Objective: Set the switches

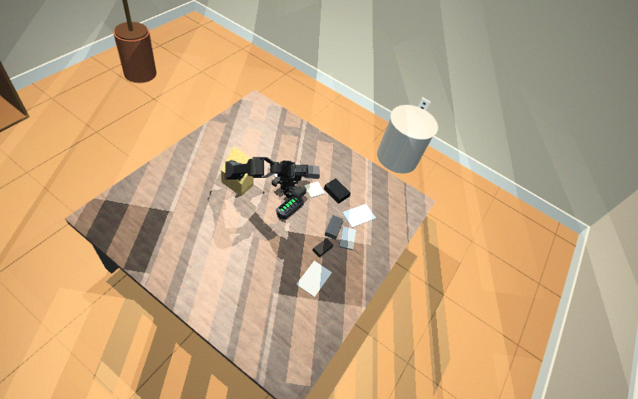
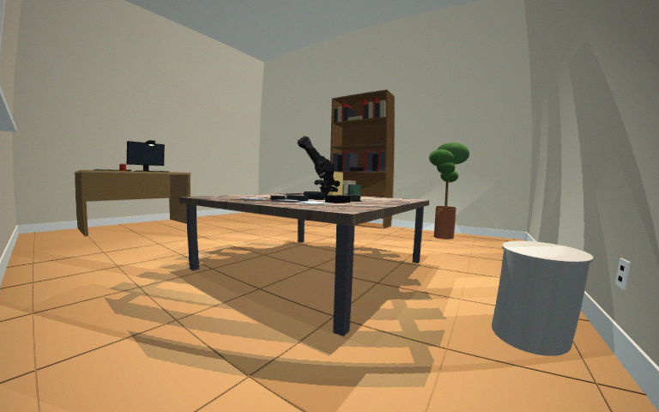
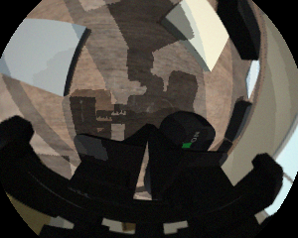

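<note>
Right now the cream card is 4 cm ahead of my gripper tip and 14 cm to the left of it. The rest, counted from my gripper tip: dark box 14 cm ahead, 21 cm to the left, 2 cm above; then grey plate 35 cm ahead, 4 cm to the left.
</note>
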